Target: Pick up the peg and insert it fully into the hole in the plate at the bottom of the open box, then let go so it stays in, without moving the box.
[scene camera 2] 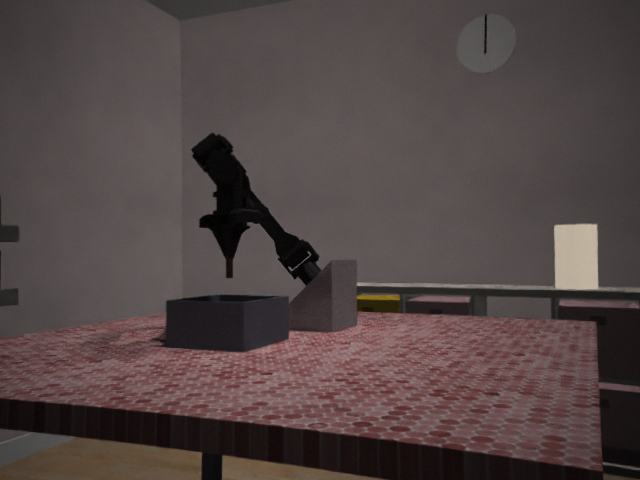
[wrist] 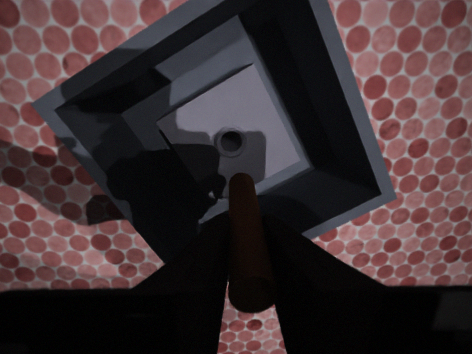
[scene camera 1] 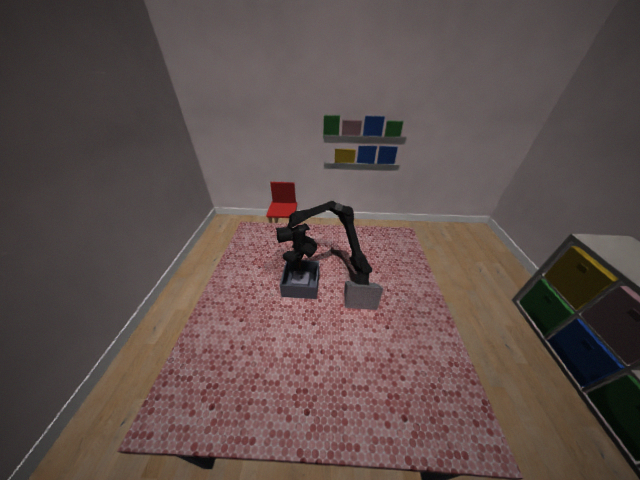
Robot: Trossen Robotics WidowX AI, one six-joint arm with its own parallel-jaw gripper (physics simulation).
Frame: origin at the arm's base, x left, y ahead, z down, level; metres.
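Seen in the pictures: gripper, fingertip midpoint: (scene camera 2: 229, 258) (wrist: 245, 224) (scene camera 1: 299, 261); arm's base, origin of the base link: (scene camera 2: 319, 284) (scene camera 1: 362, 283).
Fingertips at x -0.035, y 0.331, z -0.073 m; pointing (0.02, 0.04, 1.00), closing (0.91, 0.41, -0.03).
Observation:
Offsets run from my fingertips to a thing's top centre. Level surfaces: height alone.
A brown round peg {dy +0.000, dx +0.000, dz -0.038 m} (scene camera 2: 229, 268) (wrist: 244, 215) points down from my gripper (scene camera 2: 229, 256) (wrist: 245, 224), which is shut on it. In scene camera 2, the peg's lower end is above the rim of the open grey box {dy -0.002, dx +0.000, dz +0.087 m} (scene camera 1: 299, 291) (scene camera 2: 206, 324) (wrist: 354, 100). In the wrist view, the light plate {dy -0.002, dx +0.000, dz +0.124 m} (wrist: 220, 105) lies at the box bottom. Its round hole (wrist: 230, 142) shows in full, a little above and left of the peg's tip in the picture. The peg is apart from the plate. In scene camera 1, the fingers and peg are dark and hard to make out.
A grey wedge-shaped block (scene camera 1: 362, 296) (scene camera 2: 338, 297) stands beside the box at the arm's base. The box and block stand on a red-and-white dotted table top {dz +0.185 m} (scene camera 1: 310, 372) (scene camera 2: 361, 382). The arm's shadow falls across the box and plate.

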